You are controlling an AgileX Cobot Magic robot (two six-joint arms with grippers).
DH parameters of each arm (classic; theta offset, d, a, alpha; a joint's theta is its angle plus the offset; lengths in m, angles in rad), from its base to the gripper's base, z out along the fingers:
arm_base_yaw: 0 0.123 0 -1.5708
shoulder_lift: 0.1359 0 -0.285 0
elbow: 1.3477 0 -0.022 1.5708
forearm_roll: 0 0.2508 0 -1.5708
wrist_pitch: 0 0 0.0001 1.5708
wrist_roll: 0 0.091 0 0
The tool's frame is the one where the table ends.
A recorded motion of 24 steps. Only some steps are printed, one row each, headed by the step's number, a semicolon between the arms.
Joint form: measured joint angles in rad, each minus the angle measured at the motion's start. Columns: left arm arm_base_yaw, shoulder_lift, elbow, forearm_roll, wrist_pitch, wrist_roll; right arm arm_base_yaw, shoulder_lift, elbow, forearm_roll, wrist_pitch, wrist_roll.
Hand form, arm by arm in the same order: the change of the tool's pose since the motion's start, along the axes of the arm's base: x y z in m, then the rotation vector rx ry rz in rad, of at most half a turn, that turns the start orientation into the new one. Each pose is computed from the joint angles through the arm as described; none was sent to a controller.
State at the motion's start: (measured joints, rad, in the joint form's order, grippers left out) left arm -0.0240 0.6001 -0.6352 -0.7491 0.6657 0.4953; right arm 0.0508 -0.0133 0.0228 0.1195 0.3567 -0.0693
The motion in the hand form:
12: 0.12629 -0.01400 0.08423 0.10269 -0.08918 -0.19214; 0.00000 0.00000 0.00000 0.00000 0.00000 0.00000
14: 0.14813 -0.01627 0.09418 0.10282 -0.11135 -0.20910; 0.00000 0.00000 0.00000 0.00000 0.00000 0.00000
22: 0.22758 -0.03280 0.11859 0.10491 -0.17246 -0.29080; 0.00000 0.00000 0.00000 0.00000 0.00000 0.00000
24: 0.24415 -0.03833 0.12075 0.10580 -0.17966 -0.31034; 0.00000 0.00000 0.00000 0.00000 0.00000 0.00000
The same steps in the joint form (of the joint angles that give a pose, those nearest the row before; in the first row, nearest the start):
12: -0.0007 0.5542 -0.5538 -0.1541 0.0911 0.3090; 0.0000 0.0000 0.0000 0.0000 0.0000 0.0000
14: -0.0030 0.6365 -0.6478 -0.1746 0.0976 0.3338; 0.0000 0.0000 0.0000 0.0000 0.0000 0.0000
22: -0.0347 0.9445 -1.0246 -0.2019 0.1472 0.3643; 0.0000 0.0000 0.0000 0.0000 0.0000 0.0000
24: -0.0459 1.0127 -1.1120 -0.1967 0.1619 0.3569; 0.0000 0.0000 0.0000 0.0000 0.0000 0.0000

